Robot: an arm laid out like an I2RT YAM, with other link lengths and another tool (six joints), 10 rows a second.
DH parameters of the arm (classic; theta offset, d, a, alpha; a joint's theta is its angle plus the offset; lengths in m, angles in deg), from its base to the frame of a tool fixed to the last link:
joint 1: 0 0.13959 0.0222 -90
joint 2: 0 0 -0.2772 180
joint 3: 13.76 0 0.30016 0
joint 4: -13.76 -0.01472 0.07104 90
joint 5: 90 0.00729 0 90
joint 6: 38.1 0.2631 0.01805 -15
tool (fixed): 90 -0.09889 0 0
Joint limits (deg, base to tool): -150..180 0..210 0..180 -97..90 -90..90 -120..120
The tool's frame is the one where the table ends.
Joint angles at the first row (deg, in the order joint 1, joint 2, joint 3, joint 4, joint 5, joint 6):
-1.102 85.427 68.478 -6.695 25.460 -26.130
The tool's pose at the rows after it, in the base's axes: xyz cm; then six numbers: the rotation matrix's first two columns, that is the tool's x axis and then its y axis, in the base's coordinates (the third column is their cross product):
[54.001, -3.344, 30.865, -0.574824, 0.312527, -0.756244, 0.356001, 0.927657, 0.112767]
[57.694, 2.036, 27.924, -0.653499, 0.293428, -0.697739, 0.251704, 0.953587, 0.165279]
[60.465, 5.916, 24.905, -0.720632, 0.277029, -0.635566, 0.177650, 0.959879, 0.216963]
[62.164, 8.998, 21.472, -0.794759, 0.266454, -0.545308, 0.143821, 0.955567, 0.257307]
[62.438, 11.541, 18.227, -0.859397, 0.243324, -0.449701, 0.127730, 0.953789, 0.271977]
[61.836, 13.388, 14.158, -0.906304, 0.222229, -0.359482, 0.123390, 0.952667, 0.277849]
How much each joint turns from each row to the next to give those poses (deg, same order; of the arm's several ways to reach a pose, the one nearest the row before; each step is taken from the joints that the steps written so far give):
4.245 7.144 6.761 -2.802 -6.489 4.530
3.975 8.377 6.897 -2.247 -4.697 2.731
2.087 7.470 6.374 -2.310 -4.908 2.096
1.540 6.998 6.773 -5.022 -4.050 2.334
1.515 5.027 4.777 -5.457 -2.799 1.409
1.213 3.675 0.812 -2.346 -2.134 1.070

